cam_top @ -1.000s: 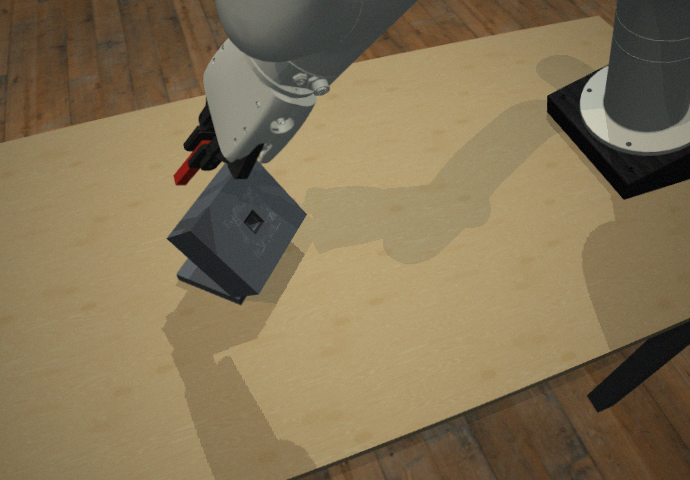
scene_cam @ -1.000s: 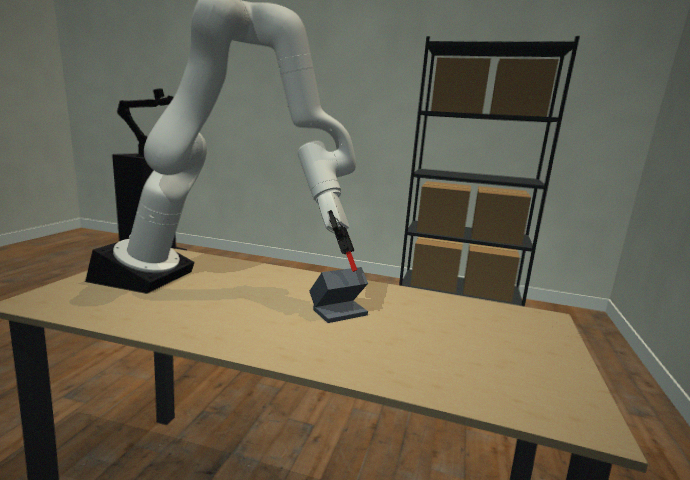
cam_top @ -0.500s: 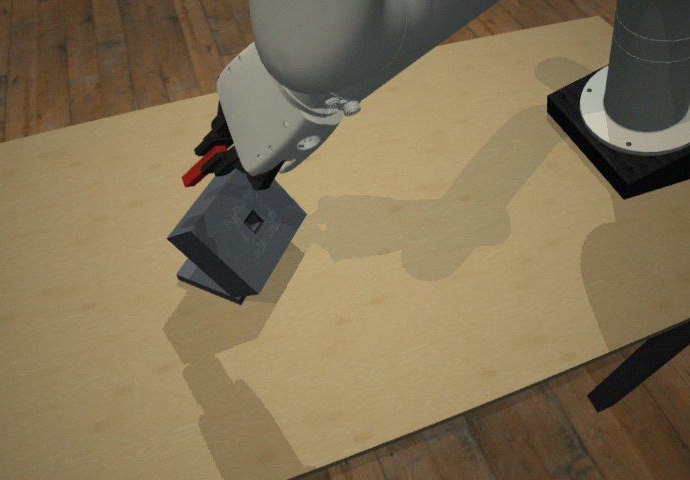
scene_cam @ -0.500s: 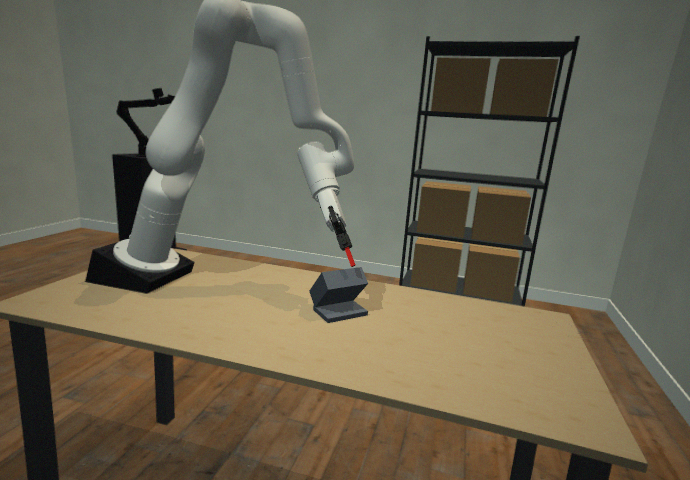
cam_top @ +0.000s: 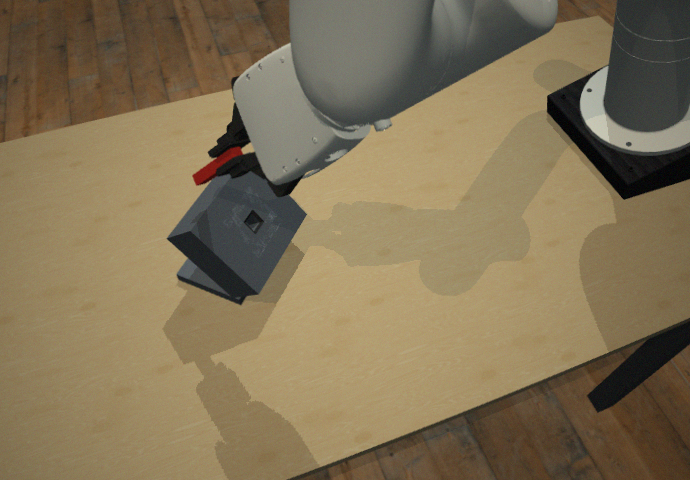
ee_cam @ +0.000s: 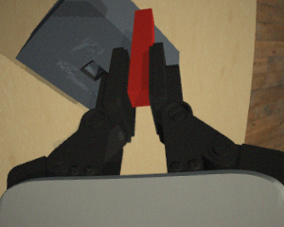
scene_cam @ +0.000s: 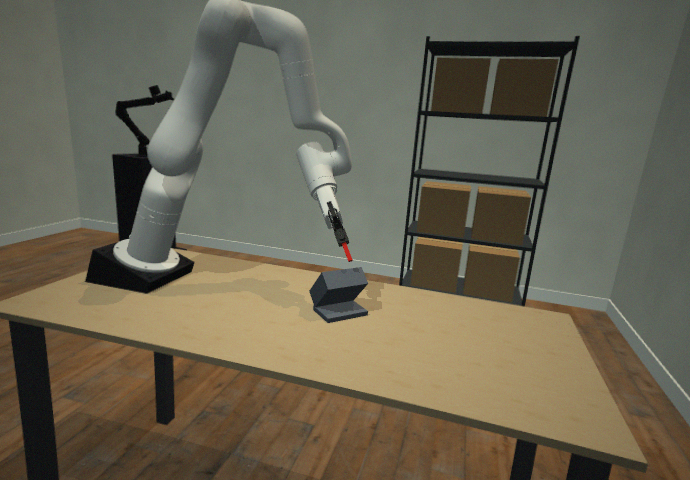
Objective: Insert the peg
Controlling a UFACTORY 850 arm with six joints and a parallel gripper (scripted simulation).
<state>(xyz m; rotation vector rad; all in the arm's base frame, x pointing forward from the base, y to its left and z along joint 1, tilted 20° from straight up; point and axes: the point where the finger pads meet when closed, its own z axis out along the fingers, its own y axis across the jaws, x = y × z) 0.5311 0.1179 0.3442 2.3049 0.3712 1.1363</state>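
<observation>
The grey base is 30 mm ahead of my hand, 40 mm to the right of it and 210 mm below it. Round my hand: red peg 20 mm ahead, 10 mm to the right, 30 mm below.
</observation>
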